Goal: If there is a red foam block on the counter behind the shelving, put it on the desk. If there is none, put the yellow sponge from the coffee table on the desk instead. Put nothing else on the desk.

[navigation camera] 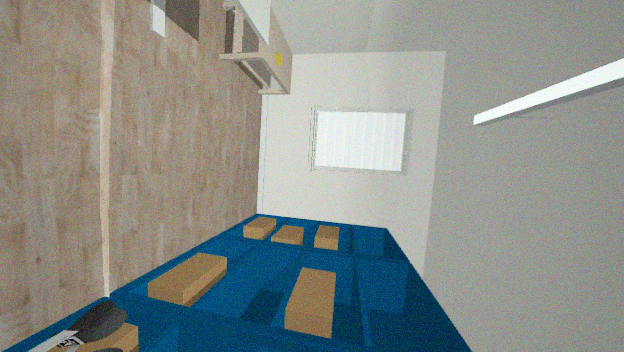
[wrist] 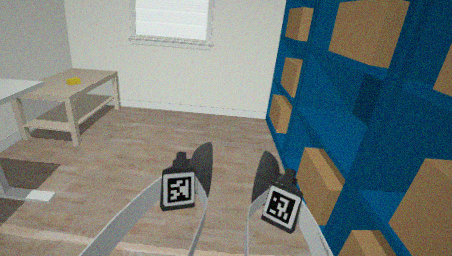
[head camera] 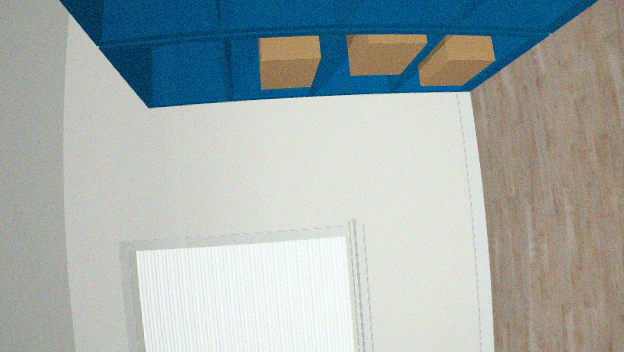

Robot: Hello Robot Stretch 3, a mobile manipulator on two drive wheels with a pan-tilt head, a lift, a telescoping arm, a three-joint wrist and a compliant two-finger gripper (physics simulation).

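Places are measured from the robot's base along level axes (x ahead, y left, z up), in centimetres.
Where they show: gripper, fingertip midpoint: [navigation camera: 116, 328] [wrist: 235, 165].
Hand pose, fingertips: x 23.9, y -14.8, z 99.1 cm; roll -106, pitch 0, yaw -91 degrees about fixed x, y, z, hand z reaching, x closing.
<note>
After its pixels a point has its place.
My gripper [wrist: 235, 165] {z 99.1, x 23.9, y -14.8 cm} [navigation camera: 111, 334] {z 99.1, x 23.9, y -14.8 cm} is open, with bare fingers above the floor, beside the blue shelving [wrist: 322, 25] {z 113.1, x 179.2, y -59.7 cm} [navigation camera: 364, 320] {z 142.9, x 109.9, y -63.3 cm} [head camera: 165, 40]. A small yellow sponge [wrist: 73, 81] {z 48.0, x 186.1, y 138.8 cm} [navigation camera: 279, 59] {z 49.1, x 186.7, y 139.1 cm} lies on the wooden coffee table [wrist: 102, 76] {z 45.1, x 220.6, y 132.2 cm} [navigation camera: 283, 77] {z 45.1, x 214.4, y 135.7 cm}, well away from the gripper, at the left of the wrist view. A white tabletop [wrist: 15, 89] {z 72.1, x 95.3, y 95.4 cm} [navigation camera: 257, 17] {z 72.1, x 94.4, y 97.1 cm}, apparently the desk, shows partly in front of the coffee table. The counter and a red foam block do not show in these views.
Several brown boxes, among them one box [head camera: 289, 65] {z 113.0, x 227.6, y -50.8 cm} and a larger box [navigation camera: 312, 300] {z 113.2, x 120.4, y -64.0 cm}, sit in the shelving, close on the right of the wrist view. A white foot [wrist: 40, 195] stands on a dark floor patch. A wall with a window [wrist: 171, 19] {z 103.5, x 262.2, y 73.1 cm} lies ahead.
</note>
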